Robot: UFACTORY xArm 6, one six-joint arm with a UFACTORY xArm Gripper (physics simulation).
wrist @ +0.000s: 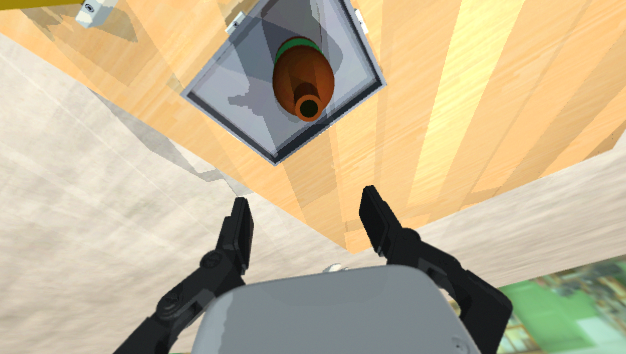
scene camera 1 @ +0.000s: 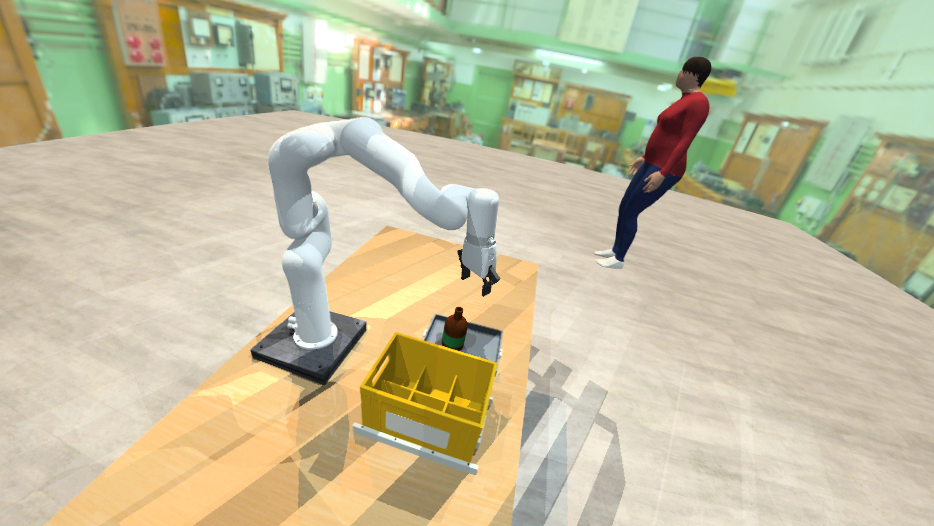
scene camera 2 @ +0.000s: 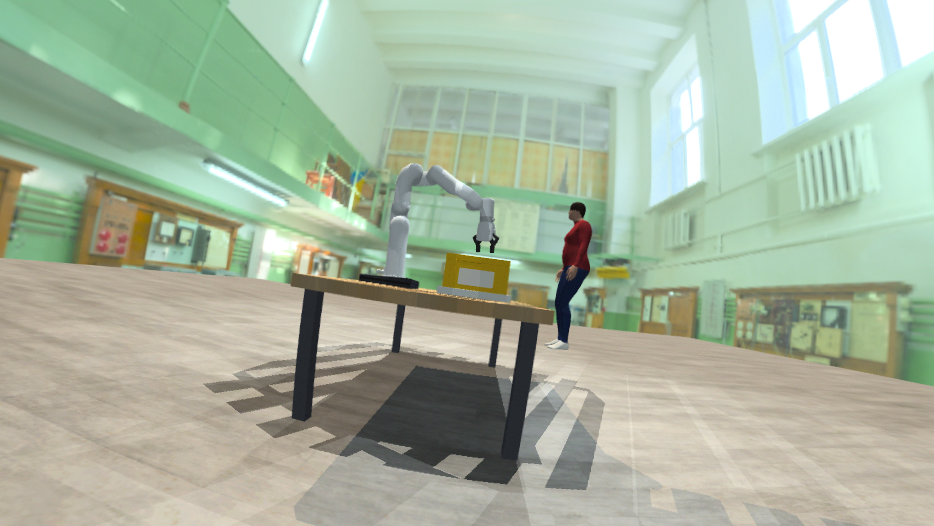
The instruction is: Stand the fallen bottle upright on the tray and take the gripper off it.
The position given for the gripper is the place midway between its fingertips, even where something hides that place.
In view: the gripper (scene camera 1: 475, 286) and a brown bottle (scene camera 1: 455, 328).
The brown bottle shows as well in the wrist view (wrist: 303, 82). The gripper also shows in the wrist view (wrist: 307, 204).
